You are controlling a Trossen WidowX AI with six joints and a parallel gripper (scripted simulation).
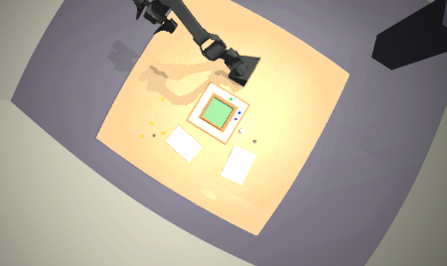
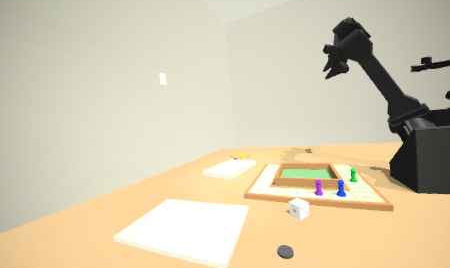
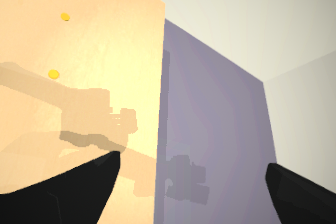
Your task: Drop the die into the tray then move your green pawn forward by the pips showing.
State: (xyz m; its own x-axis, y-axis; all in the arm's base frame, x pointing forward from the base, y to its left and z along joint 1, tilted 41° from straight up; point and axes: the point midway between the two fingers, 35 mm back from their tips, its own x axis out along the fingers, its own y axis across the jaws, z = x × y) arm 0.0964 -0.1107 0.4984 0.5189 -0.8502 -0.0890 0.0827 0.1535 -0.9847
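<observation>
Now: the white die 580 mm to the left of my gripper tip, 380 mm below it and 230 mm ahead of it. From my gripper tip the other things lie so: green tray 400 mm to the left, 380 mm below, 190 mm ahead; then blue pawn 520 mm to the left, 360 mm below, 140 mm ahead; then green pawn 440 mm to the left, 360 mm below, 80 mm ahead.
</observation>
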